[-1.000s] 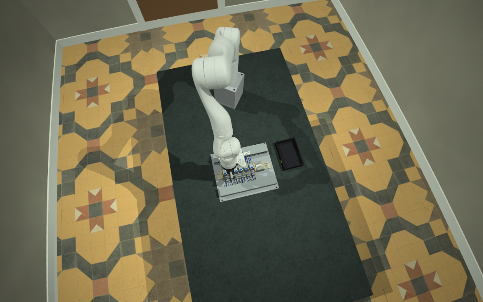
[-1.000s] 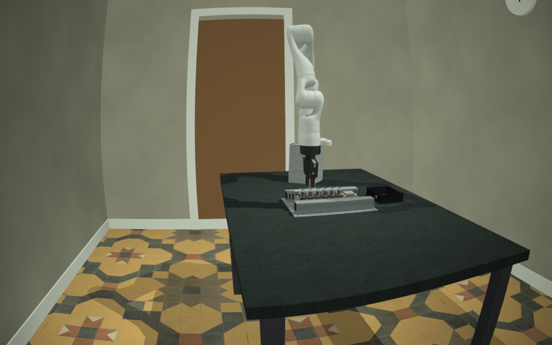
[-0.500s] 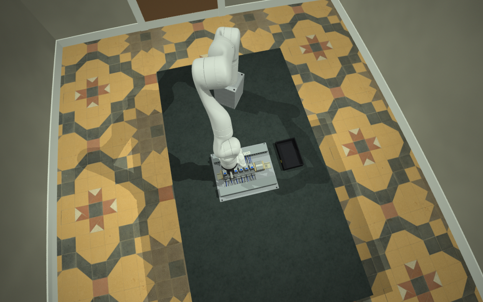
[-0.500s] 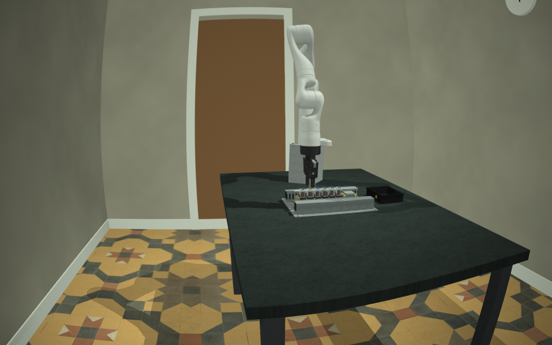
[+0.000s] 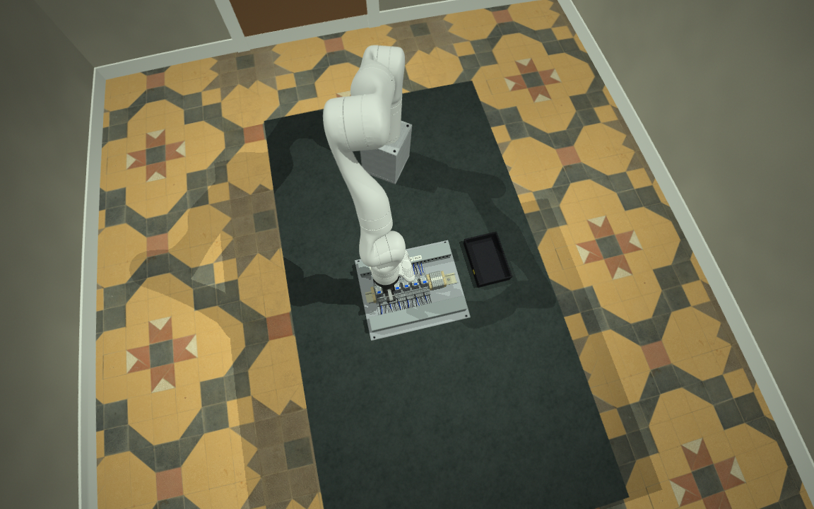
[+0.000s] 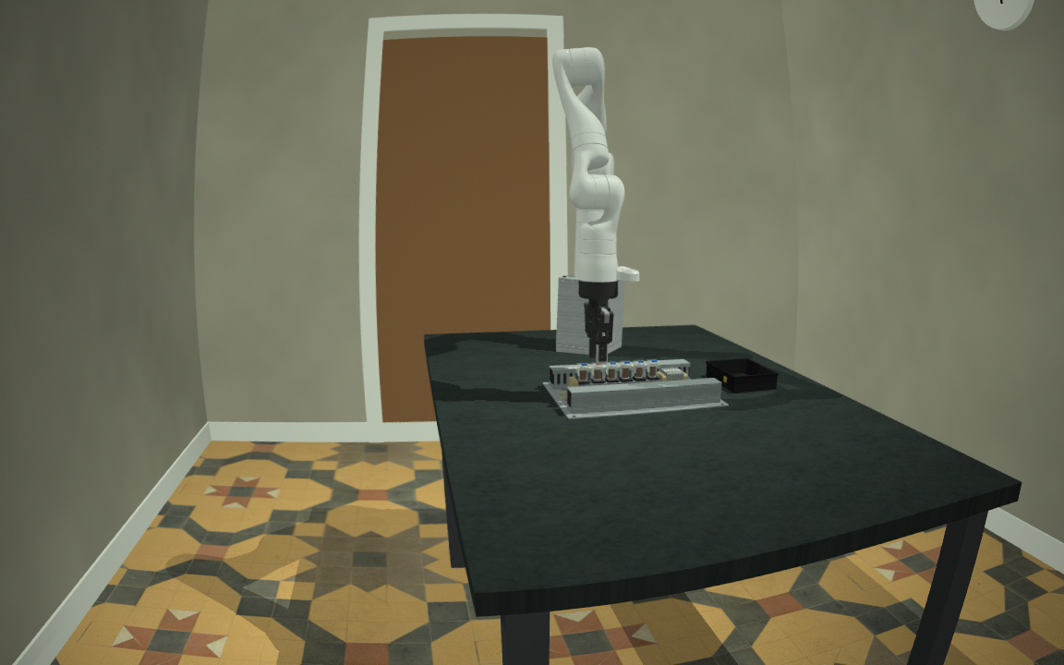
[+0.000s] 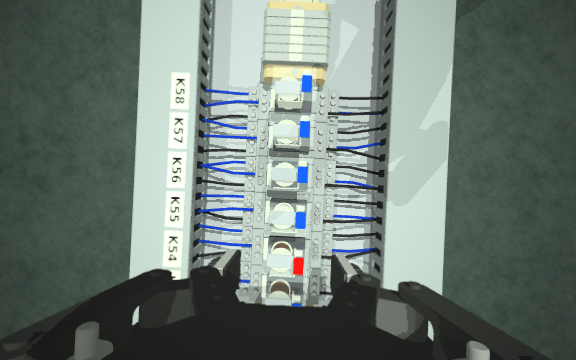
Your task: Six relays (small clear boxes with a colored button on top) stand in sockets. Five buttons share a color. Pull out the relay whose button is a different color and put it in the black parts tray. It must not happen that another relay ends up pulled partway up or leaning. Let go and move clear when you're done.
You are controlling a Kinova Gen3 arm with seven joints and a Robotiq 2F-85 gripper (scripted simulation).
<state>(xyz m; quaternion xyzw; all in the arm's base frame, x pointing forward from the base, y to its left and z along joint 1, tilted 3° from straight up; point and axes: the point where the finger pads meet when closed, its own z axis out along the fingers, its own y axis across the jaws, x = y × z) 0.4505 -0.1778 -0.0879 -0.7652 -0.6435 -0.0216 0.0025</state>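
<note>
Now: hand 40 mm above the clear relay. Also, from my hand: panel 10 mm ahead, 70 mm to the left, 90 mm below; black parts tray 20 mm ahead, 340 mm to the left, 70 mm below.
</note>
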